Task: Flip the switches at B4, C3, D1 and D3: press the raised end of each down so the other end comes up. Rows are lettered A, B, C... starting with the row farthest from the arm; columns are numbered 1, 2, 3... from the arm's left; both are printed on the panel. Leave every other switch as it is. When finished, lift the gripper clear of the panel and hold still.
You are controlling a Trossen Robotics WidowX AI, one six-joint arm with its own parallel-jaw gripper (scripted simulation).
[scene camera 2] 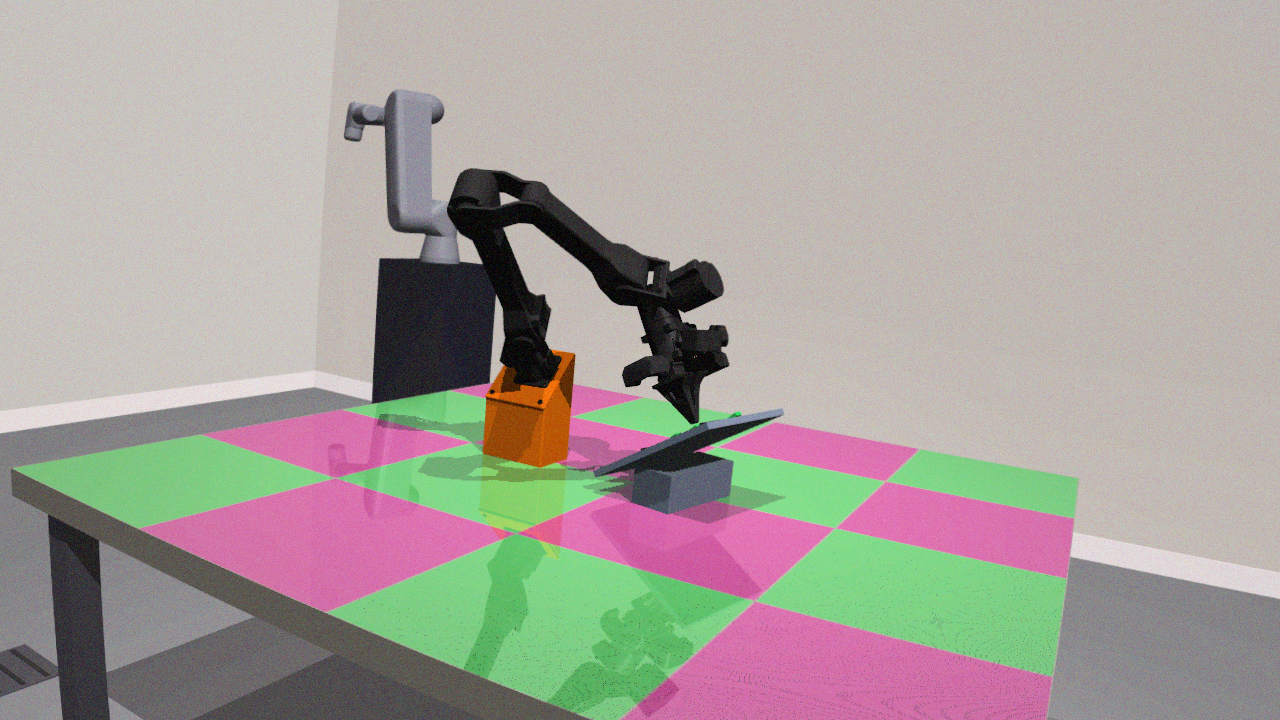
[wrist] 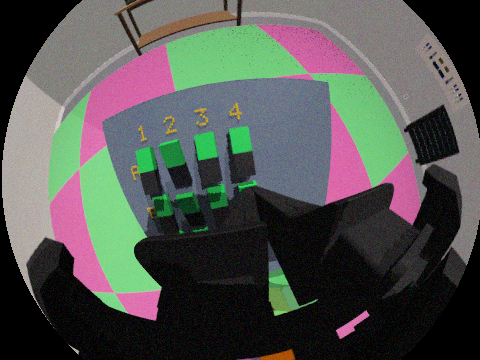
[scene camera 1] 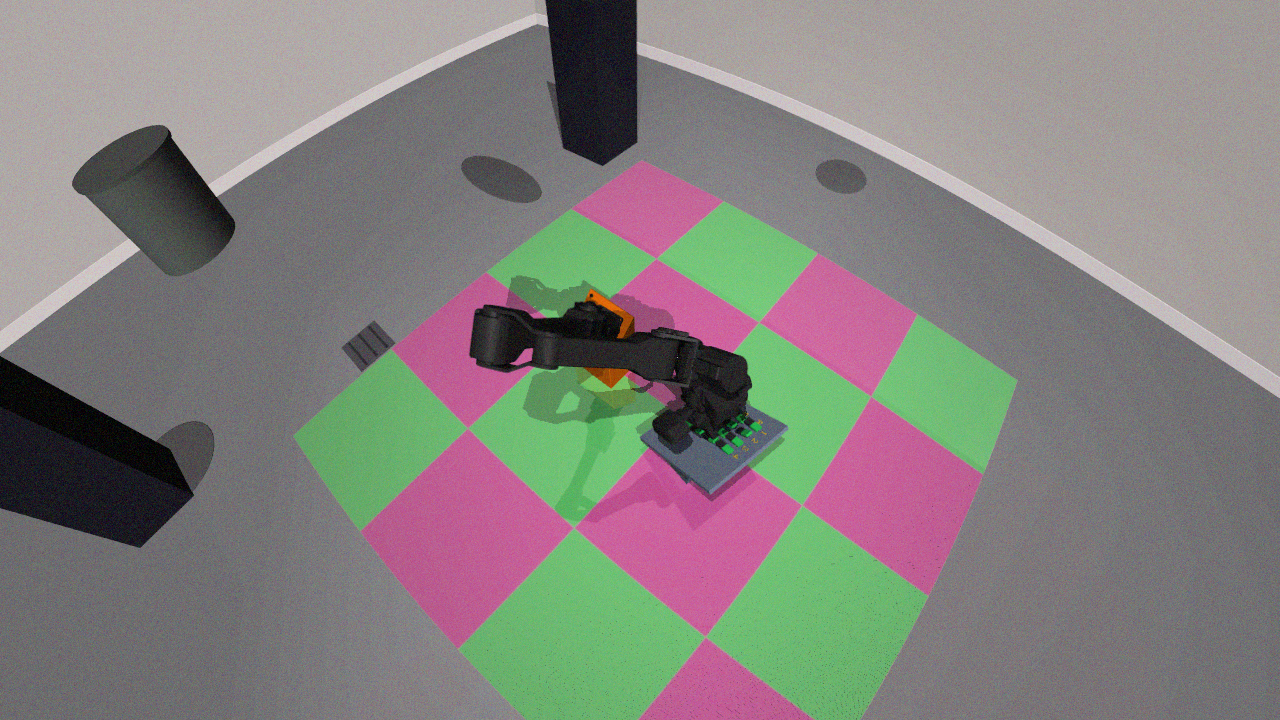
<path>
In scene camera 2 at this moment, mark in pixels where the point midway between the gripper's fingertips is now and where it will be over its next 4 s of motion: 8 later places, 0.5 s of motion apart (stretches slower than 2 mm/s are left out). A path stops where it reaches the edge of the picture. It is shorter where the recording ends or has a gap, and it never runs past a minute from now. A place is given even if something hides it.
My gripper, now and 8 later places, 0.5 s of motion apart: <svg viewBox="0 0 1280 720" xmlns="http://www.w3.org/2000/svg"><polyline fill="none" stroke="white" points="694,423 694,425 695,426 695,427 688,408 673,396 680,416 685,427 684,431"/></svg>
</path>
